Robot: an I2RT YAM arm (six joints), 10 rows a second.
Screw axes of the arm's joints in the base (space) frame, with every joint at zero. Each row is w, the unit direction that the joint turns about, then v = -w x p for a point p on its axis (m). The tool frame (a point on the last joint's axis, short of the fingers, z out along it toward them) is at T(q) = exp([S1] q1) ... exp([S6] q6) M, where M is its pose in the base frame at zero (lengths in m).
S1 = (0, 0, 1, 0.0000, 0.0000, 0.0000)
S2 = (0, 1, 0, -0.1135, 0.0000, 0.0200)
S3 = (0, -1, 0, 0.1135, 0.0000, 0.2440)
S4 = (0, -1, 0, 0.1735, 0.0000, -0.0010)
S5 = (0, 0, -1, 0.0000, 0.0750, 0.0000)
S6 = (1, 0, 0, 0.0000, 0.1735, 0.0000)
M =
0 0 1 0.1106
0 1 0 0.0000
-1 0 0 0.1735
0 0 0 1
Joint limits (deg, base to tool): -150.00..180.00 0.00..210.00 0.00..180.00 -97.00..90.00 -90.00..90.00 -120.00..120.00
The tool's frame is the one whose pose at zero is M.
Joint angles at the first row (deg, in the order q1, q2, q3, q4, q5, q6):
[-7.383, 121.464, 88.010, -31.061, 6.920, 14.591]
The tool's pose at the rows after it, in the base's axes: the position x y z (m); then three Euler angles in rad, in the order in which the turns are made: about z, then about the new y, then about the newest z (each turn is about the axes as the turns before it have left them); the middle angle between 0 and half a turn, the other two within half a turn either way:
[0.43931, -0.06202, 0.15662, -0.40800, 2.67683, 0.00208]
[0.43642, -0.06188, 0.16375, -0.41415, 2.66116, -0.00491]
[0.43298, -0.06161, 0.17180, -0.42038, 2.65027, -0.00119]
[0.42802, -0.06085, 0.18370, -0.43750, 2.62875, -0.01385]
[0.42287, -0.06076, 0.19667, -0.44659, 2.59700, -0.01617]
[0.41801, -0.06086, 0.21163, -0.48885, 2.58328, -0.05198]
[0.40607, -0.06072, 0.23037, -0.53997, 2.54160, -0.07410]
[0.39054, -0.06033, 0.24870, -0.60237, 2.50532, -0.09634]
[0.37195, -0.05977, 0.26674, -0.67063, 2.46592, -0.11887]
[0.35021, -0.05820, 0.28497, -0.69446, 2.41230, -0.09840]
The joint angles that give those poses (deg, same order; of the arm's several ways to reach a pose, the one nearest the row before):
[-7.471, 121.542, 88.474, -31.189, 7.056, 14.411]
[-7.471, 120.178, 87.874, -31.116, 7.434, 14.218]
[-7.469, 118.736, 87.451, -31.569, 7.754, 14.674]
[-7.388, 116.604, 86.820, -32.003, 8.569, 14.728]
[-7.405, 114.262, 86.055, -31.875, 9.304, 14.766]
[-7.383, 112.382, 86.747, -34.056, 10.756, 14.727]
[-7.383, 108.539, 85.341, -34.710, 13.041, 15.543]
[-7.383, 104.286, 83.656, -36.046, 15.722, 16.878]
[-7.383, 99.595, 81.676, -37.602, 18.815, 18.345]
[-7.383, 93.916, 78.724, -37.775, 20.923, 19.691]

